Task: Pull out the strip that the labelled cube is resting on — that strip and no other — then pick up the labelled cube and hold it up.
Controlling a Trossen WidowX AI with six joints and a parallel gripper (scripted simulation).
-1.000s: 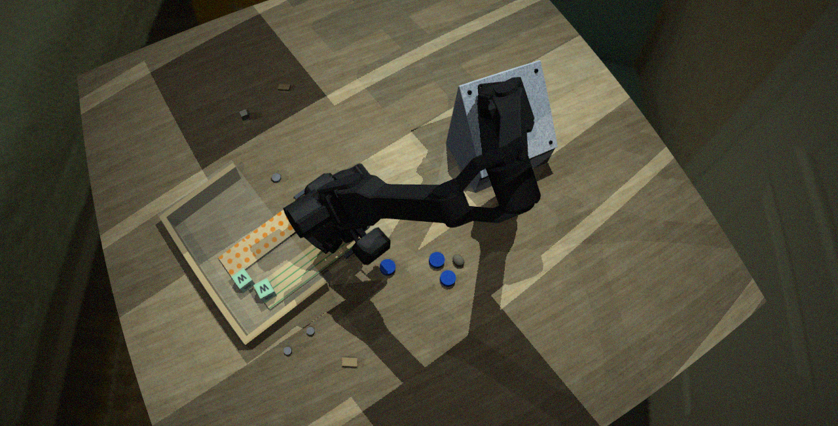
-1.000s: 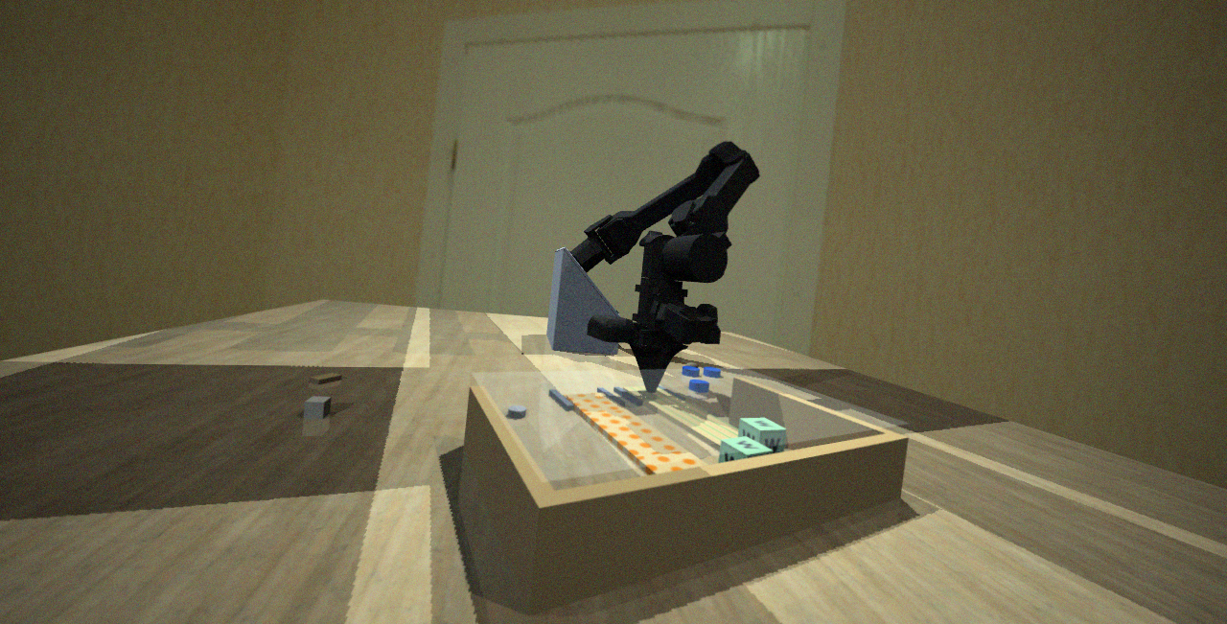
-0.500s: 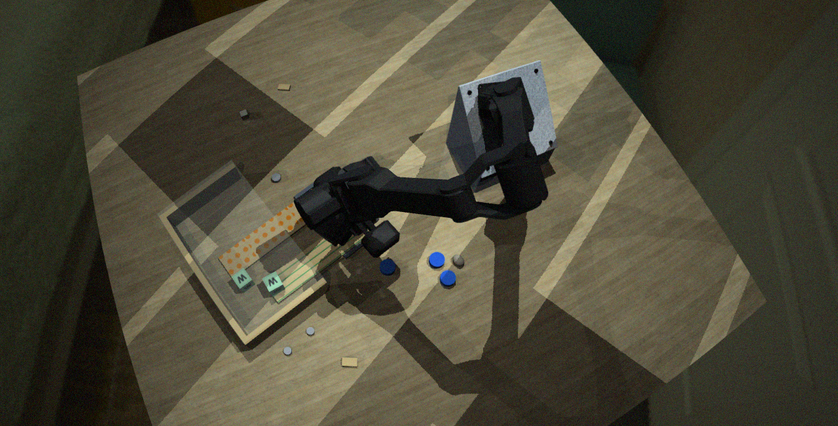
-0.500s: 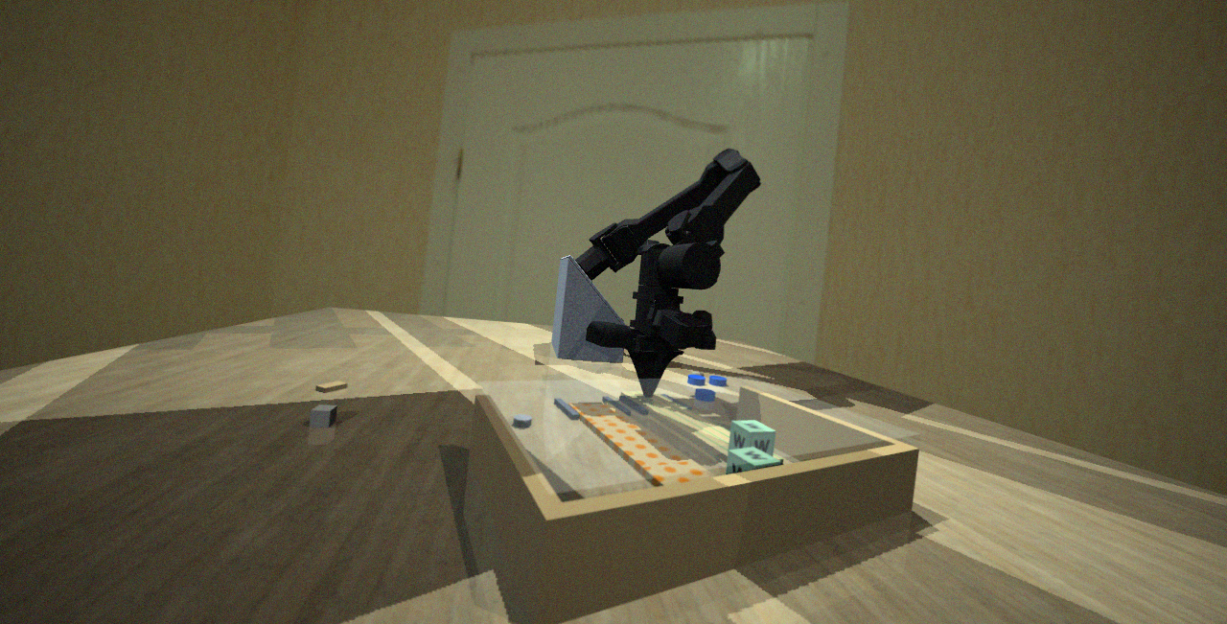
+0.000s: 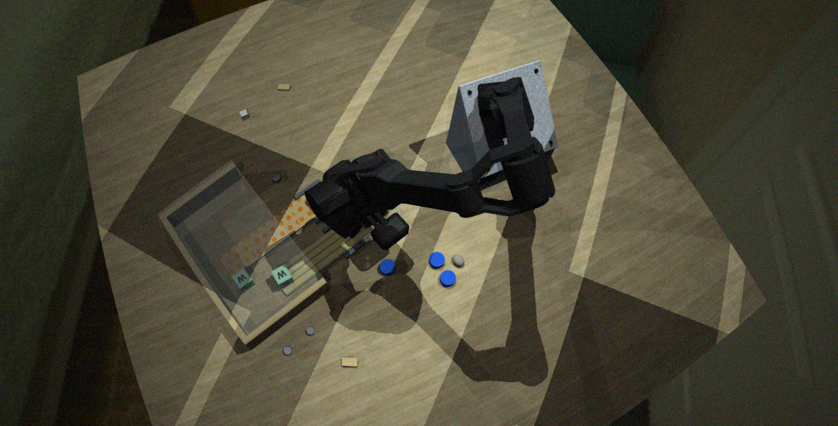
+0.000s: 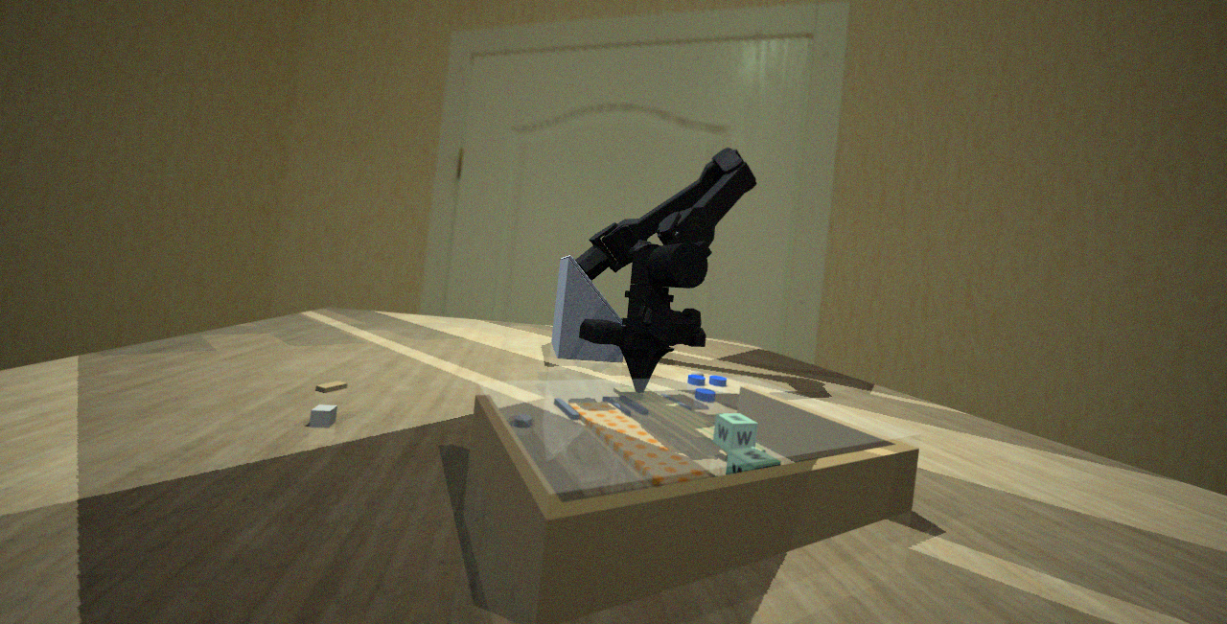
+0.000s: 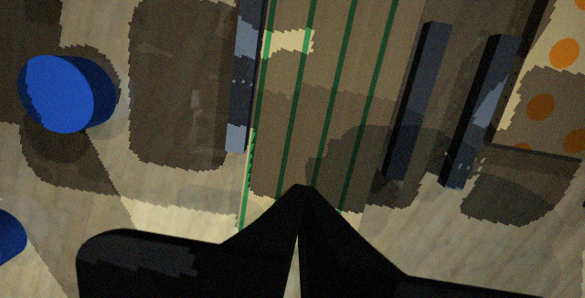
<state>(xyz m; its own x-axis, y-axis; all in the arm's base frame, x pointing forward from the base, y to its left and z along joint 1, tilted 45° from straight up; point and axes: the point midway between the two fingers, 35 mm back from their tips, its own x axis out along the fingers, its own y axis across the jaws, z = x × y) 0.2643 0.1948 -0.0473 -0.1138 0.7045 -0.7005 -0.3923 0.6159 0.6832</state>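
Now: gripper tip 90 mm short of the green-lined strip and 30 mm to the right of it. Also, from my gripper tip: grey pebble 150 mm behind, 130 mm to the left.
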